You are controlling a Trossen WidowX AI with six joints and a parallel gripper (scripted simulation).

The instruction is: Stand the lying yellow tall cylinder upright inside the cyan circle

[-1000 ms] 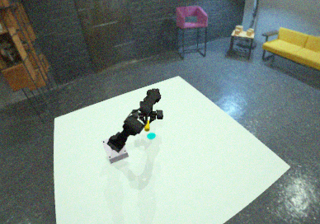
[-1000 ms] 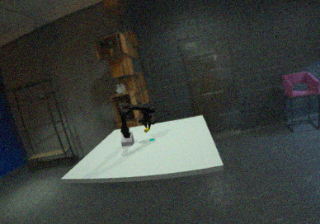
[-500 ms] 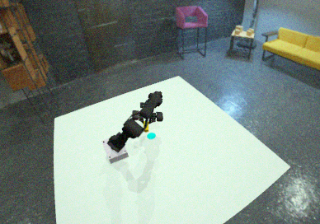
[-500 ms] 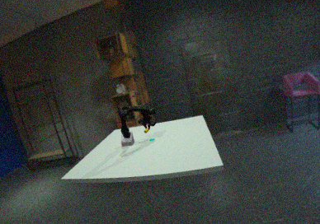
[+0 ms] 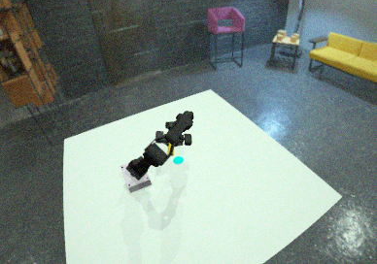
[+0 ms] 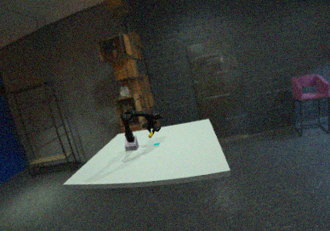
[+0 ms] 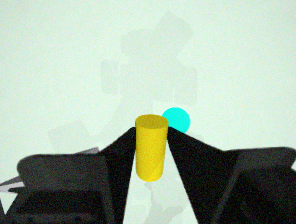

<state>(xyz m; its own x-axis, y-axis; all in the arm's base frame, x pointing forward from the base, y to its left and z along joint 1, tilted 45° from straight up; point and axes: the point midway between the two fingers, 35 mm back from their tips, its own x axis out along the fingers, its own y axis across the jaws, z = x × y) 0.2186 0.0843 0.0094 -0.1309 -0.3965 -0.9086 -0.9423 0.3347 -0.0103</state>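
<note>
My gripper tip is now 12 cm above the cyan circle, 3 cm short of it and 1 cm to the left of it. The rest, counted from my gripper tip: yellow tall cylinder 2 cm to the right, 1 cm below, 1 cm behind.
</note>
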